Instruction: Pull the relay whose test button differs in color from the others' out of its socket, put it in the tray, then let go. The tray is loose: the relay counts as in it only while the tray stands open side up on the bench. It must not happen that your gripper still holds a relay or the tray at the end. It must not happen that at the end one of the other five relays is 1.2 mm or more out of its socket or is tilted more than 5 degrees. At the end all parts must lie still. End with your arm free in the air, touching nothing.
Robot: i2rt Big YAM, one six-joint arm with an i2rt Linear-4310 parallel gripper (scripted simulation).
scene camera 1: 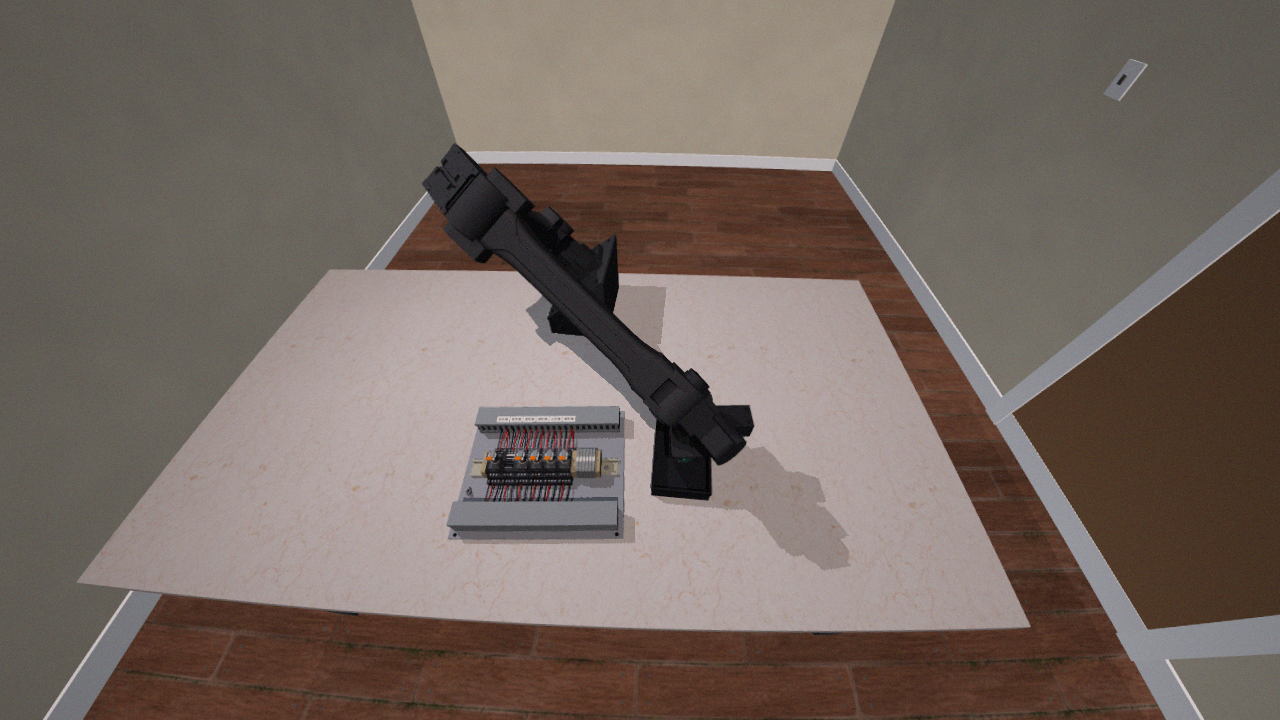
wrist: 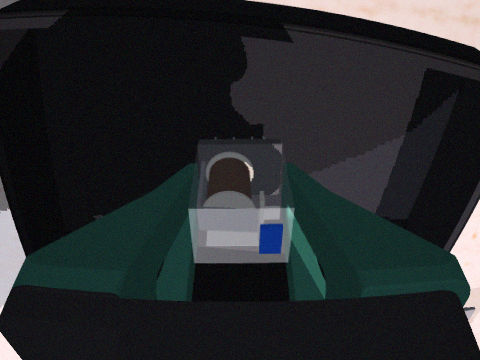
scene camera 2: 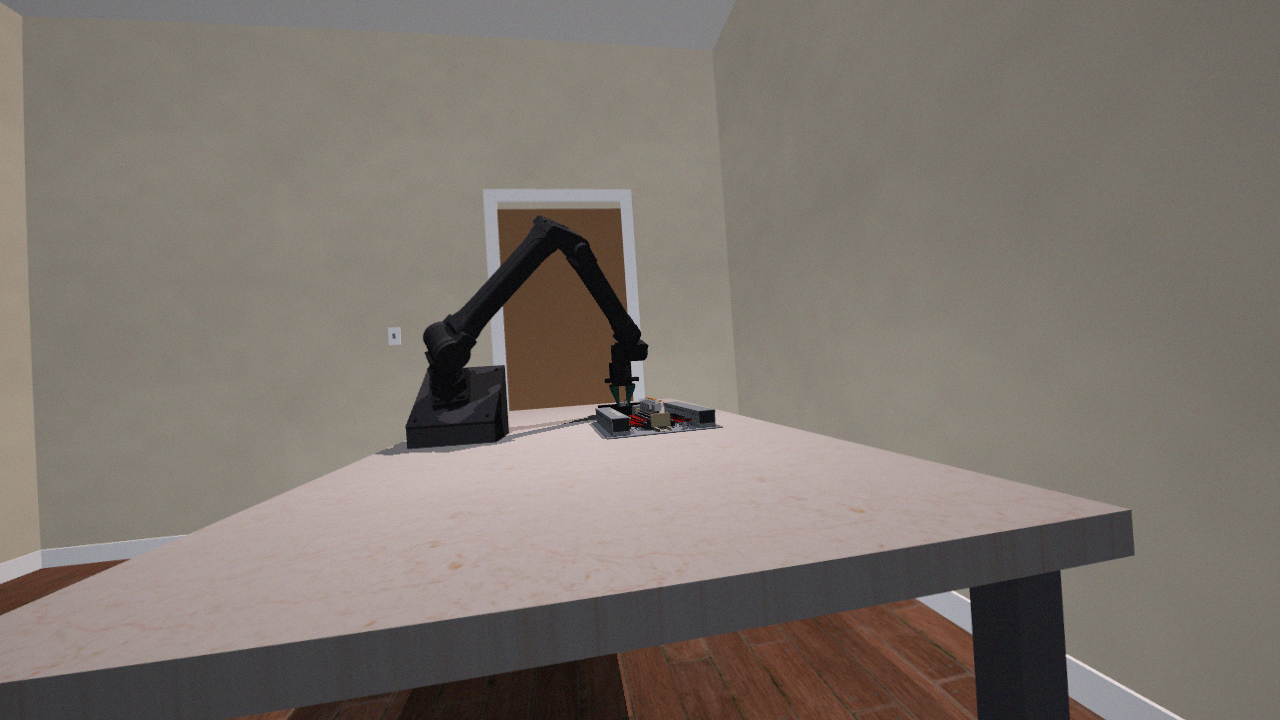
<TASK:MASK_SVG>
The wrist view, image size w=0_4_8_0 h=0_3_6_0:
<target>gripper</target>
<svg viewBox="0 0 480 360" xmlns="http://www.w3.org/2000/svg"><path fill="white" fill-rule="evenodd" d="M0 314L0 332L22 360L480 360L480 349L463 309L470 296L471 289L456 256L336 195L292 163L286 163L295 207L289 260L286 262L290 301L192 301L196 263L194 263L188 207L195 163L190 163L150 193L28 255Z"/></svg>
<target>black tray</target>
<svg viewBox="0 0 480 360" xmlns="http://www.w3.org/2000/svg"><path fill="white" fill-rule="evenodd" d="M285 262L196 263L192 301L289 301ZM0 9L0 177L26 257L34 251L66 236L70 232L72 233L92 221L150 193L190 163L195 163L199 139L215 139L215 137L216 139L233 139L233 137L235 139L251 139L251 137L253 139L263 139L263 137L265 139L280 138L283 144L286 163L293 163L336 195L346 198L356 205L451 252L480 200L480 51L475 47L372 20L249 0L19 0Z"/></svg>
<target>clear relay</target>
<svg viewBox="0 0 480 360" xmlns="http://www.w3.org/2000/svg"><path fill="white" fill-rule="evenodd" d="M200 139L197 146L188 207L194 263L288 262L295 207L281 139L265 139L265 137L263 139L253 139L253 137L251 139L235 139L235 137L233 139L216 139L216 137L215 139Z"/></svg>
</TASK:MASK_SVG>
